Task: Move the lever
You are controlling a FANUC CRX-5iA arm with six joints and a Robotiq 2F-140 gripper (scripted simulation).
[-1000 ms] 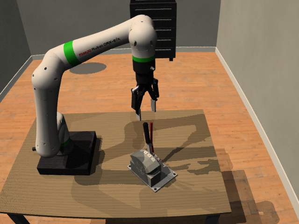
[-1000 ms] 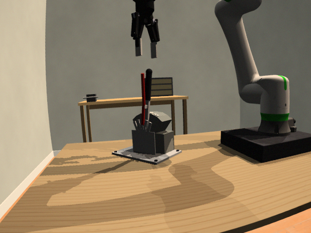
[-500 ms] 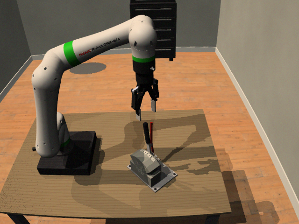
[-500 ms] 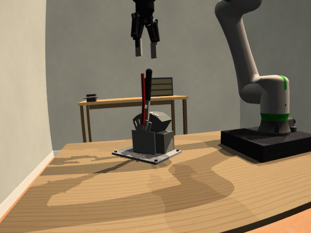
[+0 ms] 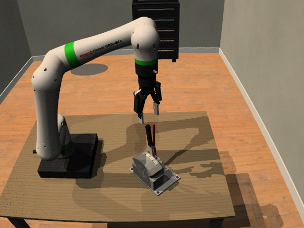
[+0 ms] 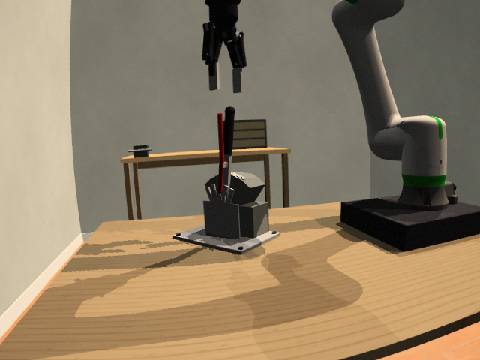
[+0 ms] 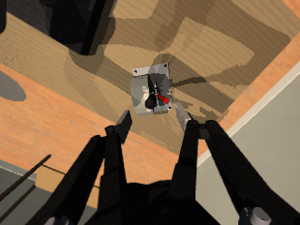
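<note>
The red bar is 20 mm ahead of my hand, 10 mm to the right of it and 210 mm below it.
</note>
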